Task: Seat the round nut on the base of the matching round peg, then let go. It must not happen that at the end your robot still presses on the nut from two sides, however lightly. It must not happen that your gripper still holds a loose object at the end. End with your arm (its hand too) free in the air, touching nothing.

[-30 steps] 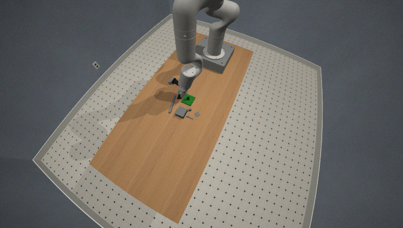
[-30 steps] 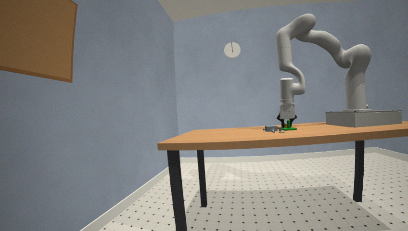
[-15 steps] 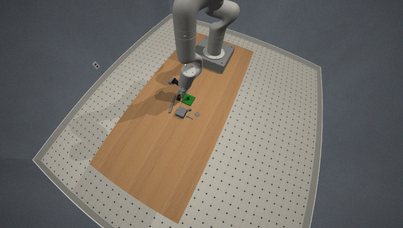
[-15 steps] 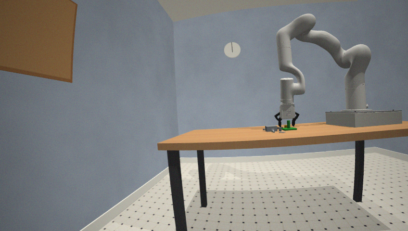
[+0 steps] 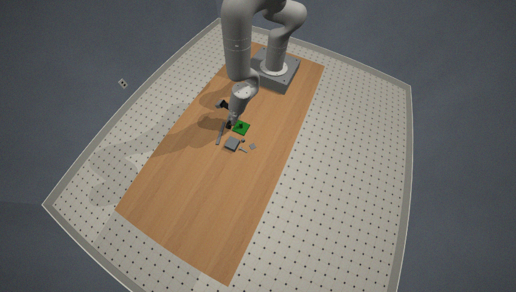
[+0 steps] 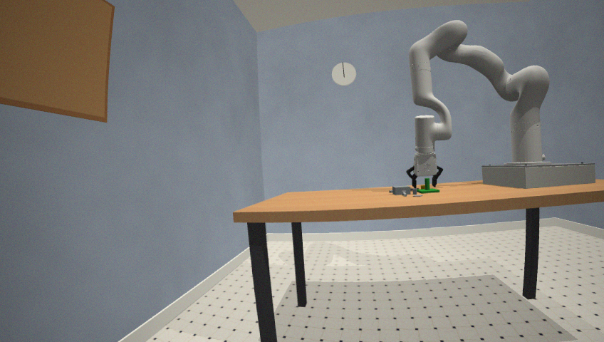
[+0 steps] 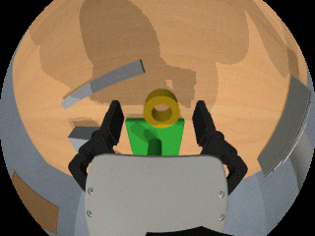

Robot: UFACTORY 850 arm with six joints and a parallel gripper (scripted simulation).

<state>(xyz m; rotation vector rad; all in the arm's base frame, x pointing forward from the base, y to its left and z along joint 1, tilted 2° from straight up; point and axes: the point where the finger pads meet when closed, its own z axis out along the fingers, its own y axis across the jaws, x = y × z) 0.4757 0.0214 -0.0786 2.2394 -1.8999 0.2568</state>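
The long grey bar lies 90 mm ahead of my hand, 20 mm to the right of it and 20 mm below it. The rest, counted from my hand: grey block (110 mm ahead, 90 mm to the left, 10 mm below); small grey bolt (100 mm ahead, 150 mm to the left, 20 mm below); small grey plate (50 mm ahead, 180 mm to the left, 20 mm below).
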